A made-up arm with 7 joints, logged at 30 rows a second.
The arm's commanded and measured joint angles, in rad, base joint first. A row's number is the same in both.
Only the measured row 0 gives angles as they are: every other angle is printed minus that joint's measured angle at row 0.
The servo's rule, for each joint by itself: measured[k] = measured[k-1] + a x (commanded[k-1-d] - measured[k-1]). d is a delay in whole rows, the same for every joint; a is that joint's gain. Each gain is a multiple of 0.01, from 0.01 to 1. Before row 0 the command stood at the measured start. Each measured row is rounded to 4 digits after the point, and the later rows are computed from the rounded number. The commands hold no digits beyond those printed.
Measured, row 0:
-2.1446 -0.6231 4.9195 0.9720 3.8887 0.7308 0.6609
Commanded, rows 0 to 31:
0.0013 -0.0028 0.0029 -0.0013 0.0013 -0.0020 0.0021
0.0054 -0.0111 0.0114 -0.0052 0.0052 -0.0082 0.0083
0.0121 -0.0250 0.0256 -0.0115 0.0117 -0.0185 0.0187
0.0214 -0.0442 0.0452 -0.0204 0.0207 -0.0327 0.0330
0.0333 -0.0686 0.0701 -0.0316 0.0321 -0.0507 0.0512
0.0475 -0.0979 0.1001 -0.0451 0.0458 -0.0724 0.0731
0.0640 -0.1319 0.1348 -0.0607 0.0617 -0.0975 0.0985
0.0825 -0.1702 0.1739 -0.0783 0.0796 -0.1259 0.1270
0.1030 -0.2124 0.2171 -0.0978 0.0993 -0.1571 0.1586
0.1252 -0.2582 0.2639 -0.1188 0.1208 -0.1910 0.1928
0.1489 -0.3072 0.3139 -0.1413 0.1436 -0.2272 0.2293
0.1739 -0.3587 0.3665 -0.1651 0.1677 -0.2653 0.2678
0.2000 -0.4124 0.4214 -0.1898 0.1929 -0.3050 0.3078
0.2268 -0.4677 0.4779 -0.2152 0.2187 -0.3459 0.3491
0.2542 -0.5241 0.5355 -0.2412 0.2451 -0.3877 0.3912
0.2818 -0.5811 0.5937 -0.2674 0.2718 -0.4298 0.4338
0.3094 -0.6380 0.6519 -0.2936 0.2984 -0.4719 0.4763
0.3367 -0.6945 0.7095 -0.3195 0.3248 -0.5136 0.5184
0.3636 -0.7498 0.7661 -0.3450 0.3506 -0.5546 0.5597
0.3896 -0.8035 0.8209 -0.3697 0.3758 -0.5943 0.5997
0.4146 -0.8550 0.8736 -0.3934 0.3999 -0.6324 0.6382
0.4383 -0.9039 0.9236 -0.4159 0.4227 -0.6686 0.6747
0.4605 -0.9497 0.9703 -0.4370 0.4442 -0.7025 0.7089
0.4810 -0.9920 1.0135 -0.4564 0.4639 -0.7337 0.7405
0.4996 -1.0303 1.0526 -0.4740 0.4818 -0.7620 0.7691
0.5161 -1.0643 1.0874 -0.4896 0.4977 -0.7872 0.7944
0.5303 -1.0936 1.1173 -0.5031 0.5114 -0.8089 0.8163
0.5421 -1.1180 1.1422 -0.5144 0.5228 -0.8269 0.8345
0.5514 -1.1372 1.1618 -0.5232 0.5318 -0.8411 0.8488
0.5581 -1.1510 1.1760 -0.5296 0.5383 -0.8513 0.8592
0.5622 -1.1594 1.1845 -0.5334 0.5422 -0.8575 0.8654
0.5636 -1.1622 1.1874 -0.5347 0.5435 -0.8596 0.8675
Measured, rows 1 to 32:
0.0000 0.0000 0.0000 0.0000 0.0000 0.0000 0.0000
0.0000 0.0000 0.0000 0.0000 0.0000 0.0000 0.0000
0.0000 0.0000 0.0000 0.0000 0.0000 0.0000 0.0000
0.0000 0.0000 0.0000 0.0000 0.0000 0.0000 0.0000
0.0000 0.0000 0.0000 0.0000 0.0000 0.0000 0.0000
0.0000 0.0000 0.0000 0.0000 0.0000 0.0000 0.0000
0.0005 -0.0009 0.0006 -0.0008 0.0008 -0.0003 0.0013
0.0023 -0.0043 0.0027 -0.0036 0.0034 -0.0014 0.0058
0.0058 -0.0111 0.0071 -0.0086 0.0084 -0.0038 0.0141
0.0114 -0.0220 0.0143 -0.0160 0.0158 -0.0078 0.0262
0.0193 -0.0374 0.0249 -0.0258 0.0256 -0.0138 0.0422
0.0295 -0.0574 0.0392 -0.0380 0.0377 -0.0220 0.0620
0.0419 -0.0820 0.0574 -0.0523 0.0521 -0.0326 0.0854
0.0565 -0.1111 0.0795 -0.0687 0.0686 -0.0457 0.1120
0.0732 -0.1445 0.1056 -0.0870 0.0870 -0.0613 0.1418
0.0919 -0.1820 0.1357 -0.1070 0.1073 -0.0795 0.1744
0.1124 -0.2233 0.1696 -0.1286 0.1291 -0.1002 0.2095
0.1345 -0.2680 0.2070 -0.1516 0.1523 -0.1233 0.2468
0.1581 -0.3157 0.2477 -0.1757 0.1767 -0.1487 0.2858
0.1828 -0.3659 0.2914 -0.2006 0.2019 -0.1763 0.3263
0.2085 -0.4181 0.3378 -0.2262 0.2278 -0.2059 0.3678
0.2349 -0.4719 0.3864 -0.2522 0.2542 -0.2372 0.4100
0.2617 -0.5267 0.4368 -0.2783 0.2807 -0.2701 0.4524
0.2887 -0.5821 0.4886 -0.3043 0.3072 -0.3042 0.4946
0.3157 -0.6374 0.5413 -0.3299 0.3332 -0.3393 0.5363
0.3423 -0.6922 0.5944 -0.3550 0.3588 -0.3750 0.5769
0.3683 -0.7459 0.6474 -0.3792 0.3835 -0.4110 0.6161
0.3935 -0.7980 0.6999 -0.4023 0.4070 -0.4471 0.6536
0.4176 -0.8481 0.7513 -0.4242 0.4293 -0.4829 0.6890
0.4404 -0.8956 0.8011 -0.4445 0.4501 -0.5180 0.7220
0.4617 -0.9401 0.8489 -0.4631 0.4691 -0.5522 0.7521
0.4813 -0.9811 0.8942 -0.4798 0.4863 -0.5851 0.7792
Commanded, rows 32 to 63:
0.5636 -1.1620 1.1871 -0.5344 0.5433 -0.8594 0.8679
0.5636 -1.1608 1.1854 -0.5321 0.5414 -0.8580 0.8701
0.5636 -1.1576 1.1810 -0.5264 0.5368 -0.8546 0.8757
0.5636 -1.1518 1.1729 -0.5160 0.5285 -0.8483 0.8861
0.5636 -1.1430 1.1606 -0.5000 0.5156 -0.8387 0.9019
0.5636 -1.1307 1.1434 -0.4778 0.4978 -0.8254 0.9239
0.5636 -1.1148 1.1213 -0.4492 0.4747 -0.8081 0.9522
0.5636 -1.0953 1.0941 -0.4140 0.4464 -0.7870 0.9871
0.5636 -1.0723 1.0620 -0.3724 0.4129 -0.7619 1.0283
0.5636 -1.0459 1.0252 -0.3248 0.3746 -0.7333 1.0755
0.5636 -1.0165 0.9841 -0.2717 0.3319 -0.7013 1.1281
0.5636 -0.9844 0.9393 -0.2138 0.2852 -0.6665 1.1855
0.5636 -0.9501 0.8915 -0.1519 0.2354 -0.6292 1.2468
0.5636 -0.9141 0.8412 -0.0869 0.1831 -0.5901 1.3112
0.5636 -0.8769 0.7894 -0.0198 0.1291 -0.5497 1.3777
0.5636 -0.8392 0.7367 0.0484 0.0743 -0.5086 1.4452
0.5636 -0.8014 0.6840 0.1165 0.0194 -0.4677 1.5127
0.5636 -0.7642 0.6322 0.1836 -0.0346 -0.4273 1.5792
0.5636 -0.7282 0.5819 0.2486 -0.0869 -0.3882 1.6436
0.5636 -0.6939 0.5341 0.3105 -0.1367 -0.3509 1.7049
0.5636 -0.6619 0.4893 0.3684 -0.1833 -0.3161 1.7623
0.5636 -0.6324 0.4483 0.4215 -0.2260 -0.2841 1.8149
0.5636 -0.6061 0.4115 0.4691 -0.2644 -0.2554 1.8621
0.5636 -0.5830 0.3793 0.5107 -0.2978 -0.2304 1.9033
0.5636 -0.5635 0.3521 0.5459 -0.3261 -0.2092 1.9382
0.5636 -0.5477 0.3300 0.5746 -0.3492 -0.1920 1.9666
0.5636 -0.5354 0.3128 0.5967 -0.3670 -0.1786 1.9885
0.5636 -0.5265 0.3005 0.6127 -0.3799 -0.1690 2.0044
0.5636 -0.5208 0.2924 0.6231 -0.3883 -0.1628 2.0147
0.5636 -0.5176 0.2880 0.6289 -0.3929 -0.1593 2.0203
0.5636 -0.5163 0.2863 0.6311 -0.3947 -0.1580 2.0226
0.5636 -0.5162 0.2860 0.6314 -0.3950 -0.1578 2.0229
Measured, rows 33 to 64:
0.4989 -1.0182 0.9366 -0.4945 0.5014 -0.6164 0.8029
0.5145 -1.0511 0.9757 -0.5070 0.5142 -0.6459 0.8231
0.5278 -1.0795 1.0111 -0.5172 0.5248 -0.6732 0.8395
0.5387 -1.1031 1.0424 -0.5250 0.5329 -0.6981 0.8521
0.5472 -1.1217 1.0694 -0.5303 0.5385 -0.7204 0.8606
0.5531 -1.1351 1.0918 -0.5331 0.5415 -0.7399 0.8650
0.5569 -1.1440 1.1099 -0.5339 0.5426 -0.7566 0.8669
0.5593 -1.1495 1.1242 -0.5328 0.5419 -0.7708 0.8689
0.5608 -1.1522 1.1350 -0.5288 0.5388 -0.7825 0.8733
0.5618 -1.1521 1.1422 -0.5207 0.5326 -0.7917 0.8815
0.5624 -1.1491 1.1457 -0.5077 0.5224 -0.7983 0.8946
0.5628 -1.1430 1.1453 -0.4889 0.5076 -0.8021 0.9134
0.5631 -1.1337 1.1407 -0.4639 0.4879 -0.8029 0.9382
0.5633 -1.1210 1.1318 -0.4325 0.4630 -0.8007 0.9695
0.5634 -1.1049 1.1185 -0.3946 0.4329 -0.7953 1.0071
0.5635 -1.0854 1.1008 -0.3506 0.3979 -0.7866 1.0509
0.5635 -1.0627 1.0786 -0.3009 0.3583 -0.7747 1.1003
0.5635 -1.0369 1.0521 -0.2460 0.3144 -0.7596 1.1548
0.5635 -1.0083 1.0216 -0.1867 0.2670 -0.7413 1.2137
0.5635 -0.9772 0.9873 -0.1238 0.2167 -0.7201 1.2761
0.5635 -0.9441 0.9497 -0.0583 0.1641 -0.6962 1.3411
0.5635 -0.9095 0.9092 0.0089 0.1102 -0.6699 1.4077
0.5635 -0.8738 0.8664 0.0767 0.0557 -0.6416 1.4749
0.5635 -0.8376 0.8219 0.1440 0.0015 -0.6116 1.5417
0.5635 -0.8015 0.7763 0.2099 -0.0515 -0.5803 1.6069
0.5635 -0.7660 0.7303 0.2733 -0.1026 -0.5482 1.6696
0.5635 -0.7316 0.6845 0.3332 -0.1510 -0.5157 1.7289
0.5635 -0.6989 0.6396 0.3888 -0.1960 -0.4833 1.7839
0.5635 -0.6683 0.5963 0.4394 -0.2370 -0.4514 1.8339
0.5635 -0.6402 0.5551 0.4843 -0.2735 -0.4205 1.8783
0.5635 -0.6149 0.5165 0.5231 -0.3051 -0.3909 1.9166
0.5635 -0.5927 0.4811 0.5555 -0.3316 -0.3631 1.9486

